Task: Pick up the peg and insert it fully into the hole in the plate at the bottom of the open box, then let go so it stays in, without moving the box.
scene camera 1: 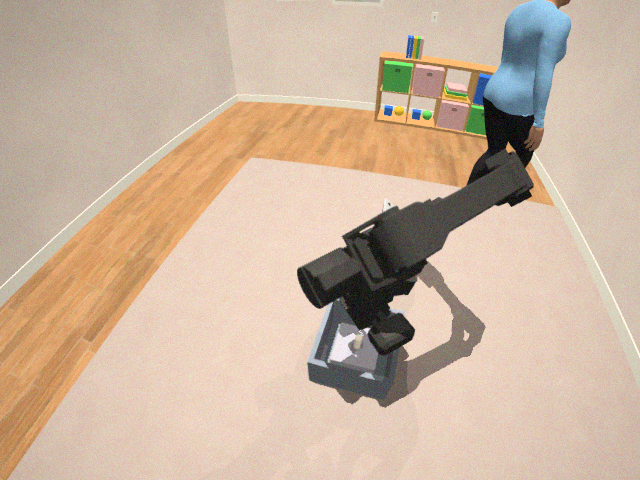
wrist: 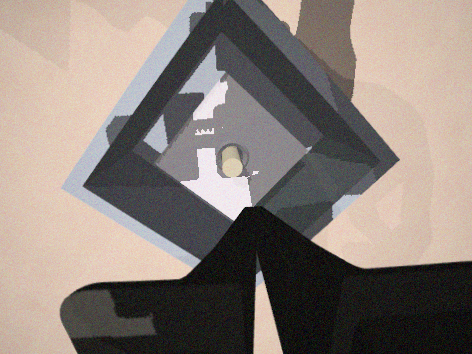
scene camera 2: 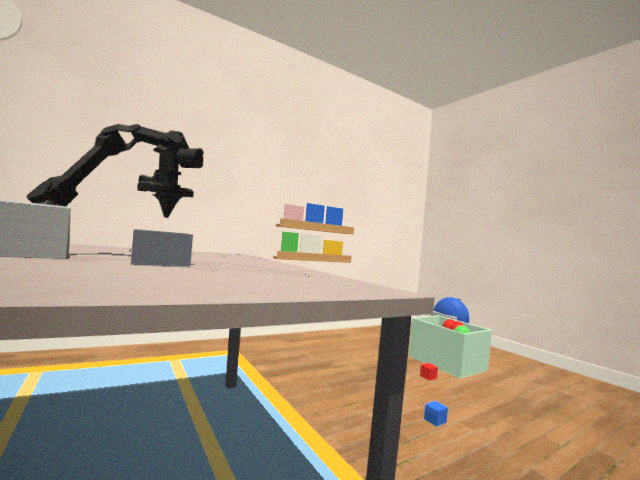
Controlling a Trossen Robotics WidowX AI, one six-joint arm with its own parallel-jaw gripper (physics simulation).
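Pixels of known places: gripper, between the fingertips: (scene camera 1: 360,328) (wrist: 253,215) (scene camera 2: 166,217); arm's base, origin of its link: (scene camera 2: 42,221).
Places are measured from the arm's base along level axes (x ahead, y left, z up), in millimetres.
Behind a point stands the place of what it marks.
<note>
The pale yellow peg (scene camera 1: 357,341) {x 310, y -85, z -15 mm} (wrist: 232,162) {x 301, y -80, z -11 mm} stands roughly upright in the hole of the light plate (scene camera 1: 343,345) {x 309, y -111, z -42 mm} (wrist: 275,135) {x 324, y -50, z -41 mm} at the bottom of the box; part of it sticks out above the plate. How deep it sits cannot be told exactly. The open blue-grey box (scene camera 1: 348,380) {x 384, y -93, z -37 mm} (scene camera 2: 161,248) {x 290, y -162, z -48 mm} (wrist: 82,160) {x 220, y -127, z -1 mm} stands on the table; in the scene camera 2 view its wall hides the peg. My gripper (scene camera 2: 165,215) {x 312, y -84, z 43 mm} (wrist: 253,215) {x 312, y -84, z 43 mm} is shut and empty, pointing down above the box, clear of its rim and of the peg. In the scene camera 1 view the arm hides the fingertips.
The box stands on the pale table top (scene camera 1: 206,310) {x 250, y -458, z -99 mm} (scene camera 2: 258,289) {x 402, y -562, z -99 mm}. A grey block (scene camera 2: 33,229) {x -14, y -52, z -23 mm} stands beside the arm's base in the scene camera 2 view. A person (scene camera 1: 527,62) stands beyond the table near a shelf unit (scene camera 1: 439,60). Wall shelves (scene camera 2: 315,227) hang behind.
</note>
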